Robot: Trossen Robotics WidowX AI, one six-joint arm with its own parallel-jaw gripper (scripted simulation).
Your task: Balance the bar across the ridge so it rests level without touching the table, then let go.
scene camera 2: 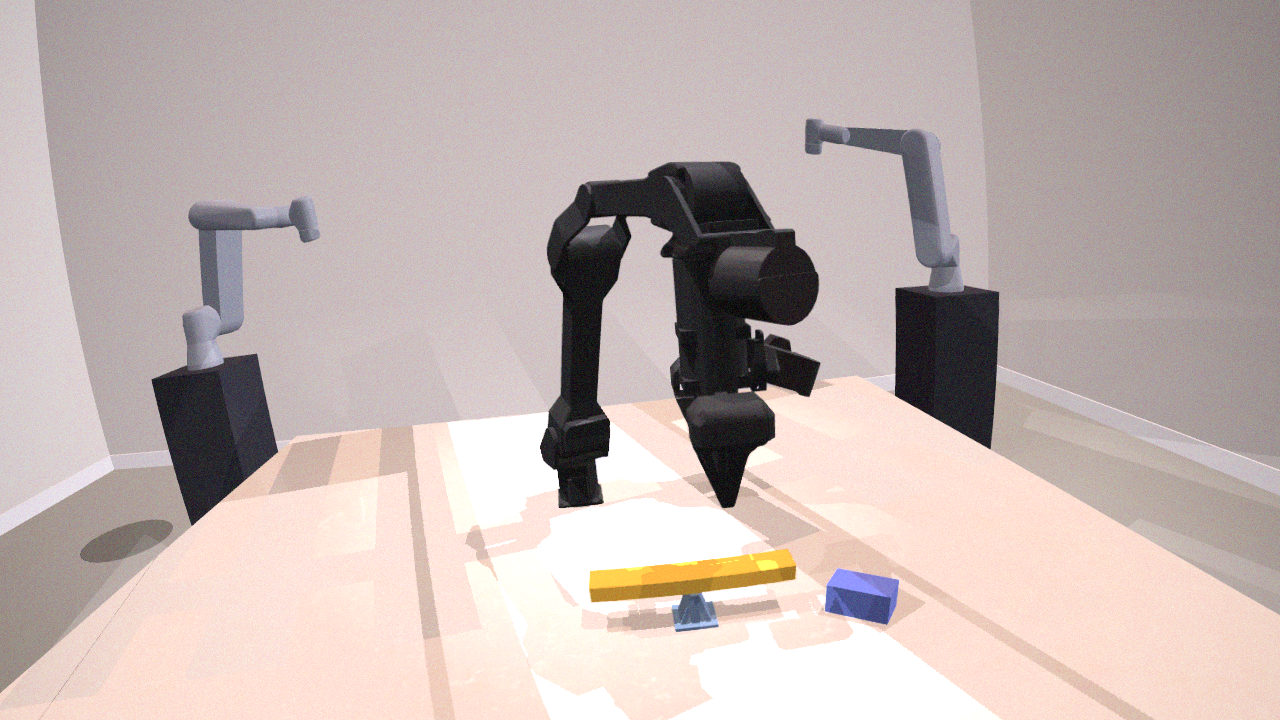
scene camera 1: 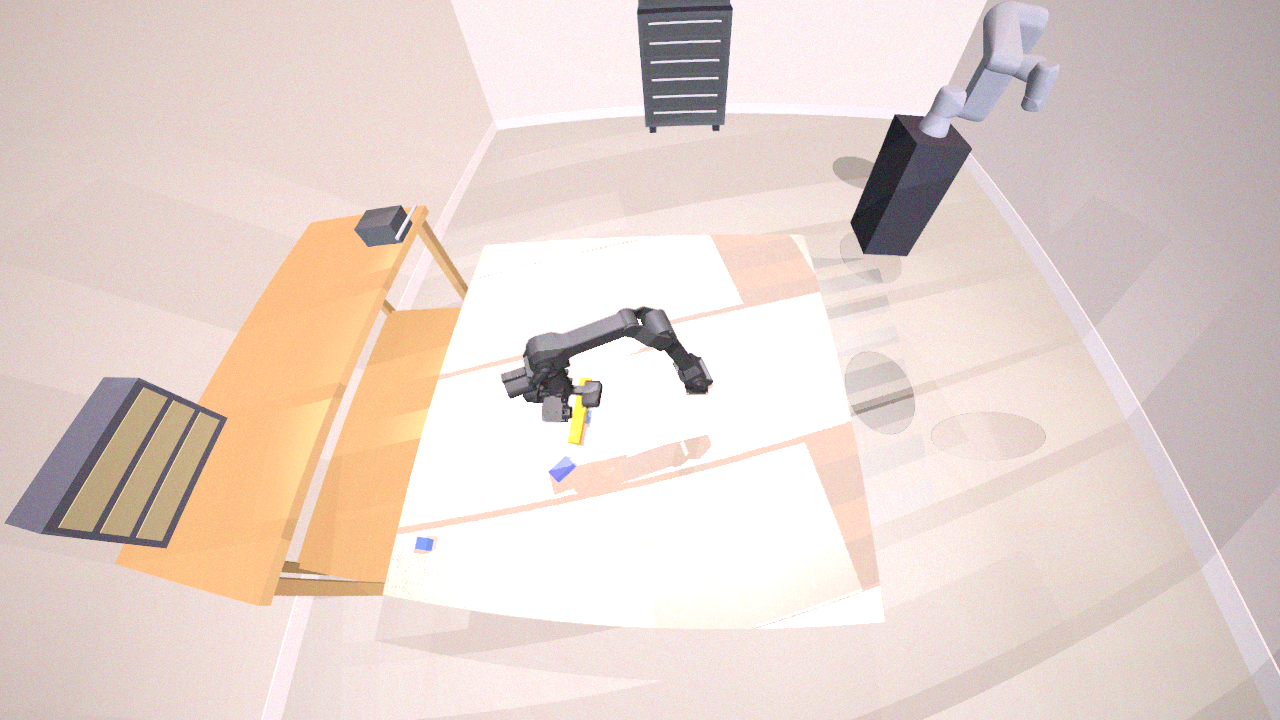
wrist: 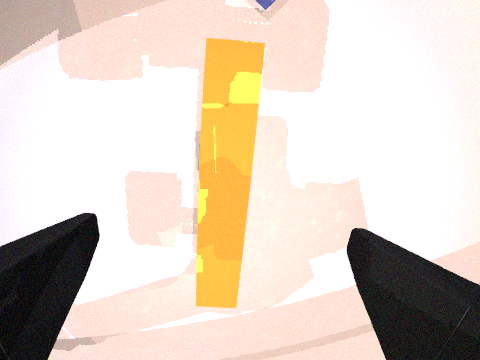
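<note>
Gripper open, holding nothing, visible in scene camera 1 and the wrist view. Yellow bar visible too.
</note>
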